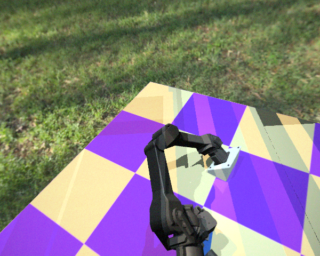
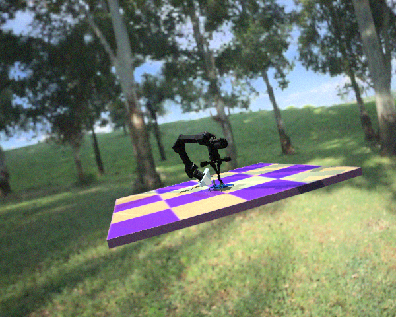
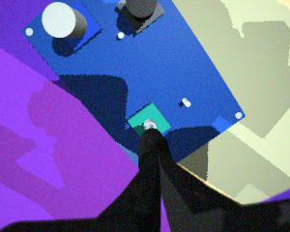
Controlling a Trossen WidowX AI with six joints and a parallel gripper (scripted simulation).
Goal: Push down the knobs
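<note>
Now: gripper tip 40 mm above the green potentiometer. The rest, counted from my gripper tip: white-topped knob: 90 mm behind, 40 mm below, 10 mm to the right.
</note>
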